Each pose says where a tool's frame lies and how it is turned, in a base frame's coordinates. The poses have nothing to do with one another.
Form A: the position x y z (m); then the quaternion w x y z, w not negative.
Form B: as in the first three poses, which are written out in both.
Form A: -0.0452 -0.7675 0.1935 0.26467 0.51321 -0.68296 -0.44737
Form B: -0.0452 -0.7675 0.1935; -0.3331 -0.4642 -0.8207; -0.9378 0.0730 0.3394; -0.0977 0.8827 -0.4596
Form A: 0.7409 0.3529 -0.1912 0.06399 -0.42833 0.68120 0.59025
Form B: 0.7409 0.3529 -0.1912; -0.6249 -0.6591 -0.4185; -0.5080 -0.0637 0.8590; -0.5928 0.7493 -0.2950
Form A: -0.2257 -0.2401 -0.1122 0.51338 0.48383 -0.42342 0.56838
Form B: -0.2257 -0.2401 -0.1122; -0.0047 -0.9933 0.1152; 0.1739 -0.1143 -0.9781; 0.9848 0.0155 0.1732
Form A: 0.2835 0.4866 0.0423 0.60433 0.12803 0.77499 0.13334
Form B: 0.2835 0.4866 0.0423; -0.2368 0.0373 0.9708; 0.3596 0.9317 0.0519; -0.9026 0.3614 -0.2340
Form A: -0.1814 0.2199 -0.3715 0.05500 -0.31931 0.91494 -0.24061
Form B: -0.1814 0.2199 -0.3715; -0.7900 -0.5578 0.2543; -0.6108 0.6803 -0.4052; 0.0530 -0.4754 -0.8782
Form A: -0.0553 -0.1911 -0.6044 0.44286 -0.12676 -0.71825 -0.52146
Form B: -0.0553 -0.1911 -0.6044; -0.5756 0.6440 -0.5040; -0.2798 0.4240 0.8614; 0.7684 0.6368 -0.0639
